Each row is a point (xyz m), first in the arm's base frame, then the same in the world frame.
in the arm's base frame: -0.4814 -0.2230 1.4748
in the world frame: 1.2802 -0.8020 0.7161
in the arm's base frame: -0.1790 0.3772 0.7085
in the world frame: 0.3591 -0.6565 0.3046
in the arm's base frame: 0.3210 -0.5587 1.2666
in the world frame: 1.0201 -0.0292 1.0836
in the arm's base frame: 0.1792 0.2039 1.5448
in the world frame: 0.6432 -0.7555 1.1805
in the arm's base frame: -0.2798 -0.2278 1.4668
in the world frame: 1.1740 -0.6829 0.8398
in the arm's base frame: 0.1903 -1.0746 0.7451
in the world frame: 1.2575 0.5013 0.6173
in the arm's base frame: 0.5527 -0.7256 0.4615
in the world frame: 0.6901 0.6093 0.6219
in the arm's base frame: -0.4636 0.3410 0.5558
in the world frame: 0.4733 -0.7147 0.0060
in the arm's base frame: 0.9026 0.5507 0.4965
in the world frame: -0.4281 -0.0675 0.8321
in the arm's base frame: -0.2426 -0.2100 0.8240
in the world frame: 0.8764 -0.3562 0.3712
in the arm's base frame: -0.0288 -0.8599 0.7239
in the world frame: 1.2050 0.2466 0.4532
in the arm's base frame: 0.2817 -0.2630 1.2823
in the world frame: 0.8277 -0.2565 1.0607
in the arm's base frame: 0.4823 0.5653 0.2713
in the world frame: -0.3098 -0.1991 0.3891
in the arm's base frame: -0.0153 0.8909 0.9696
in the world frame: -0.0013 -1.0384 0.5930
